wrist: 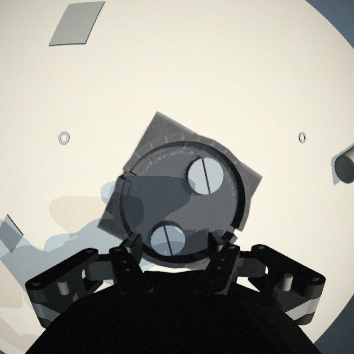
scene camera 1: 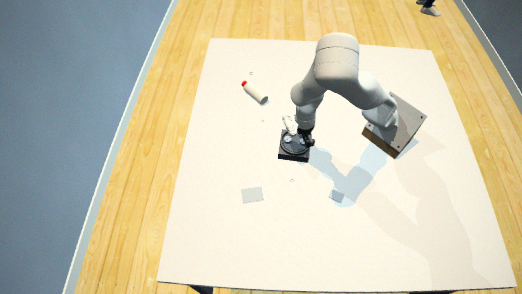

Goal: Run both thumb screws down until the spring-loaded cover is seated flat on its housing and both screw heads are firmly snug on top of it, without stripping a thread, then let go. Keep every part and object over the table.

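Places are measured from the arm's base along level axes (x left, y up, z ahead), in metres.
Where they show: gripper, fingertip midpoint: [wrist: 174, 243] [scene camera 1: 303, 139].
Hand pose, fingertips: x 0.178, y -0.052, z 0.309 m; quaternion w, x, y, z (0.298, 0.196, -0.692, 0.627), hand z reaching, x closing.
Observation:
Each offset is from my fingertips to the top centre of the thing. "pt": to the spot under its first point. Level surfaces: height alone.
The dark square housing @(dy -0.005, dx +0.013, dz +0.030 m) [scene camera 1: 293, 157] [wrist: 156, 125] stands on the table, with the round dark cover @(dy -0.011, dx +0.013, dz +0.030 m) [scene camera 1: 295, 147] [wrist: 150, 212] inside its raised rim. One slotted screw head @(pt dy +0.001, dx +0.022, dz +0.062 m) [scene camera 1: 287, 139] [wrist: 205, 176] is on the far side of the cover in the wrist view. The other slotted screw head [scene camera 1: 302, 141] [wrist: 168, 240] is on the near side, with a dark edge around it. My gripper [scene camera 1: 308, 140] [wrist: 174, 243] is open and empty. Its fingertips appear on either side of the near head, over the cover's edge. Their height, the heads' snugness and the cover's seating cannot be told.
A white cylinder with a red end @(dy -0.011, dx -0.213, dz +0.296 m) [scene camera 1: 256, 93] [wrist: 345, 169] lies behind the housing. A larger grey plate @(dy -0.058, dx +0.272, dz +0.122 m) [scene camera 1: 252, 194] [wrist: 77, 23] and a smaller one @(dy -0.058, dx +0.170, dz -0.186 m) [scene camera 1: 337, 195] [wrist: 11, 233] lie on the table @(dy -0.061 m) [scene camera 1: 225, 240]. Small rings lie around. The arm's base block [scene camera 1: 411, 120] is at right.

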